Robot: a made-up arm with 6 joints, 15 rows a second.
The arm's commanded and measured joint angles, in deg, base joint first. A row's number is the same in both.
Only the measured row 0 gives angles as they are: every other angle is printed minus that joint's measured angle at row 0.
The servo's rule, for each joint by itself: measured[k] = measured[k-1] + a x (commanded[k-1-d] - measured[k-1]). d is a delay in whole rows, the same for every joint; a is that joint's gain. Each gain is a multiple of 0.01, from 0.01 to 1. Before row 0 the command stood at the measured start. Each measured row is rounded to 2 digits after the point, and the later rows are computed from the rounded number. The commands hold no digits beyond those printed.
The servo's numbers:
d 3
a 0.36 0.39 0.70 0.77 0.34 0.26
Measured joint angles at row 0: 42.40 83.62 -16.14 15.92 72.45 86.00
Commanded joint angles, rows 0 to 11: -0.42 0.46 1.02 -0.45 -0.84 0.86; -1.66 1.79 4.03 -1.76 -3.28 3.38; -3.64 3.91 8.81 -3.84 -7.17 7.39; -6.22 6.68 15.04 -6.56 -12.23 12.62; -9.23 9.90 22.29 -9.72 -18.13 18.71; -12.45 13.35 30.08 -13.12 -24.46 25.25; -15.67 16.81 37.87 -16.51 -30.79 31.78; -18.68 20.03 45.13 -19.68 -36.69 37.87; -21.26 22.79 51.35 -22.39 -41.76 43.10; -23.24 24.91 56.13 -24.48 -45.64 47.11; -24.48 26.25 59.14 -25.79 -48.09 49.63; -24.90 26.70 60.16 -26.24 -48.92 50.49
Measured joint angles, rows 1 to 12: 0.00 0.00 0.00 0.00 0.00 0.00; 0.00 0.00 0.00 0.00 0.00 0.00; 0.00 0.00 0.00 0.00 0.00 0.00; -0.15 0.18 0.71 -0.35 -0.29 0.22; -0.69 0.81 3.03 -1.44 -1.31 1.04; -1.75 2.02 7.08 -3.29 -3.30 2.69; -3.36 3.84 12.65 -5.81 -6.34 5.27; -5.47 6.20 19.40 -8.82 -10.35 8.76; -7.98 8.99 26.88 -12.13 -15.15 13.05; -10.75 12.04 34.57 -15.50 -20.47 17.92; -13.60 15.16 41.96 -18.72 -25.98 23.11; -16.36 18.14 48.53 -21.55 -31.35 28.31
